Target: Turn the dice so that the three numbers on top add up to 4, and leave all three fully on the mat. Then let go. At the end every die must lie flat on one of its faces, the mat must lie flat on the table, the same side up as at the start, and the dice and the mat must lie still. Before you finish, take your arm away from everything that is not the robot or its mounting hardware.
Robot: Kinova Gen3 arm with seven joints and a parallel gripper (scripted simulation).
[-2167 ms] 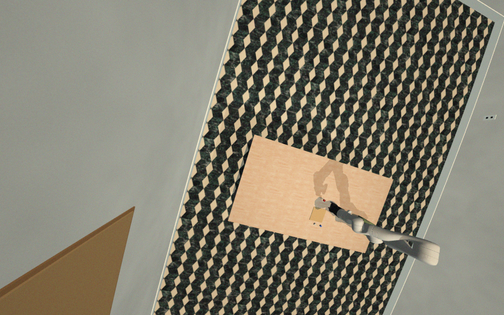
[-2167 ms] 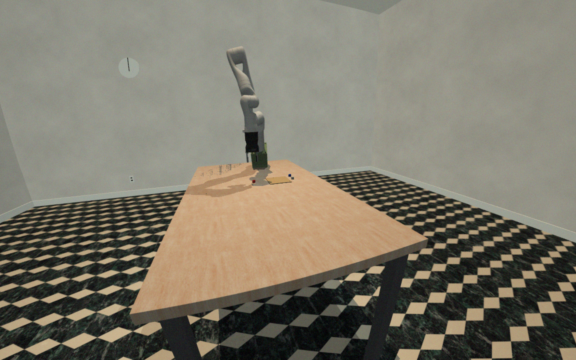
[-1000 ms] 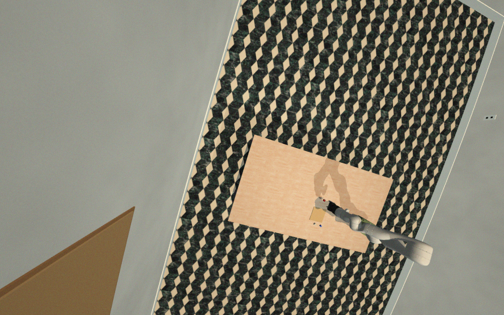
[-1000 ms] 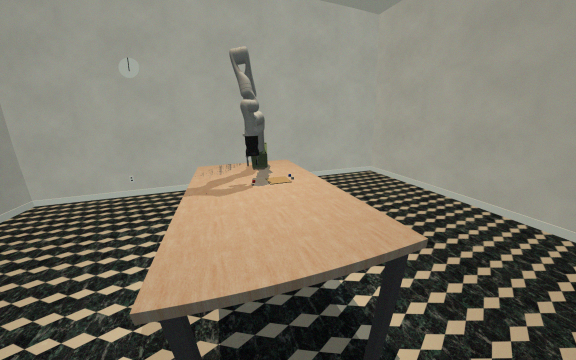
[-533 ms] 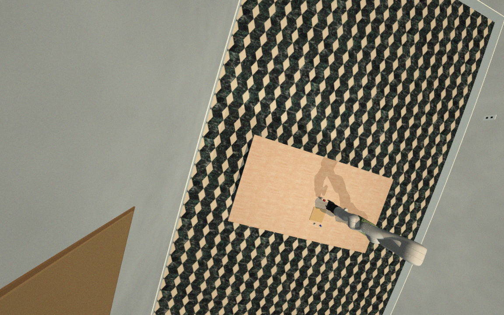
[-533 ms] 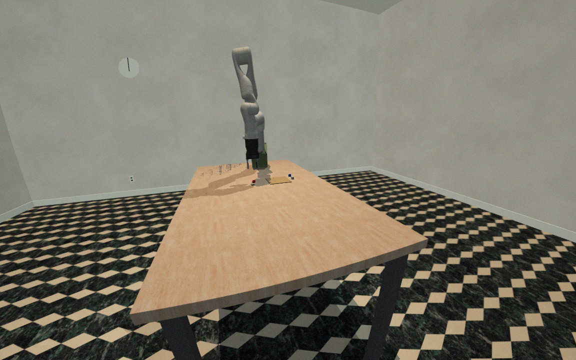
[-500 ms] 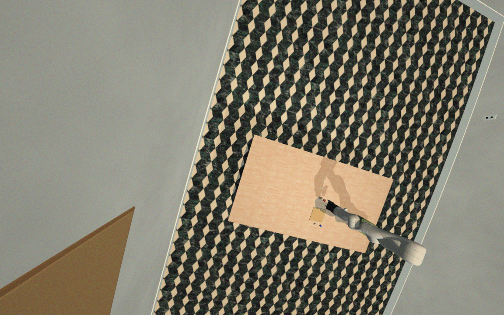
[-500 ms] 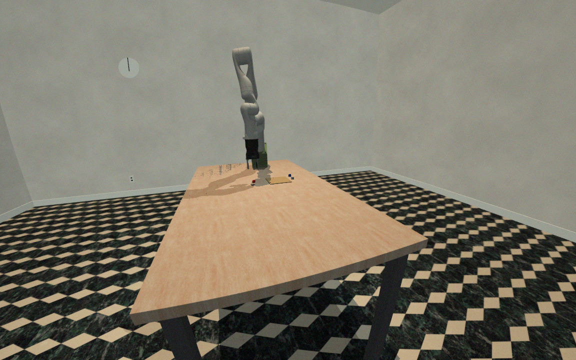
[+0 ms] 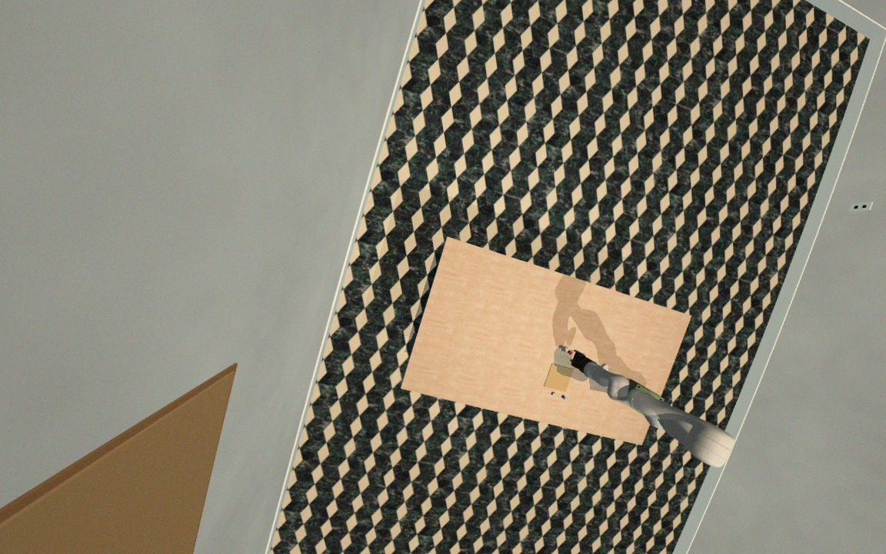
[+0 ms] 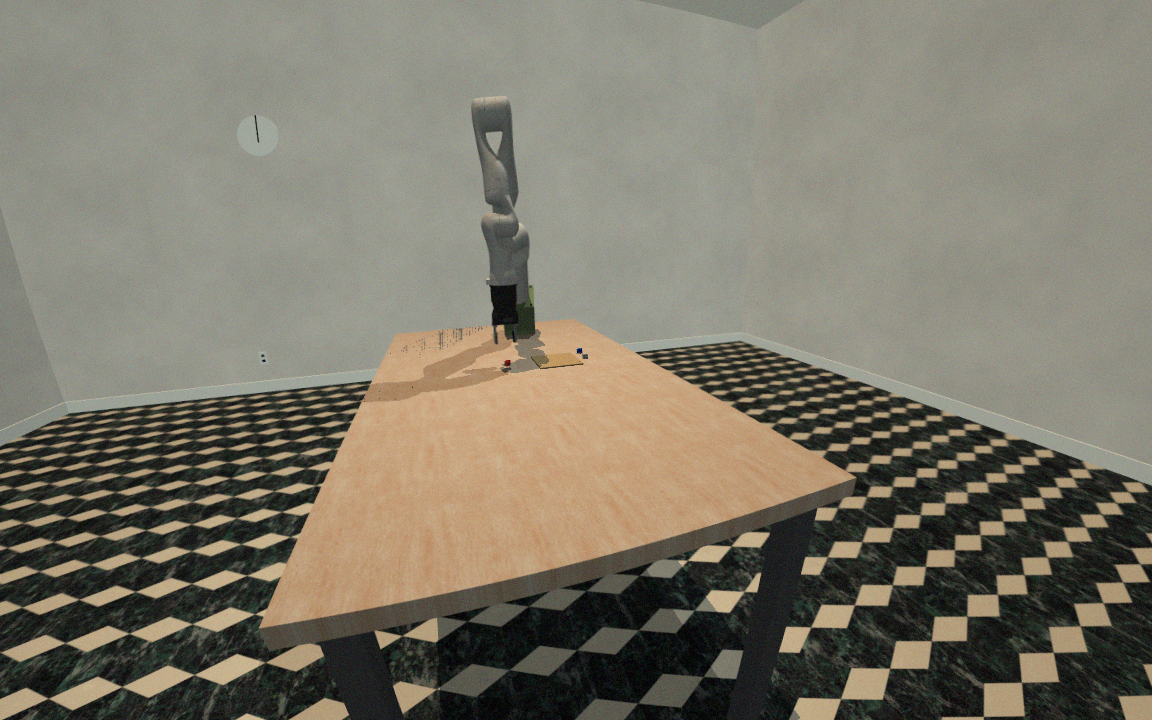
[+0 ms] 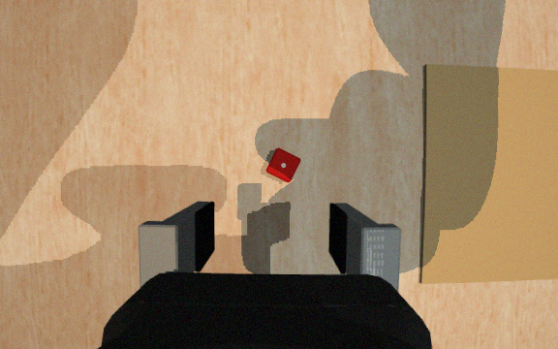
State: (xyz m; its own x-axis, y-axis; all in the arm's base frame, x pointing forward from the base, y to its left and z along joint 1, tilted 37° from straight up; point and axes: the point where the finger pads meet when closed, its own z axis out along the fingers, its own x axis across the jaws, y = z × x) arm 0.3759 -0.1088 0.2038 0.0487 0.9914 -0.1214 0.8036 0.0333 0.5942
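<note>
My hand is 9 cm above the red die, 2 cm past it and 1 cm to the right of it. The rest, counted from my hand: tan mat: 17 cm to the left, 10 cm below, 1 cm behind; blue die: 27 cm to the left, 9 cm below, 7 cm behind; white die: 26 cm to the left, 9 cm below.
</note>
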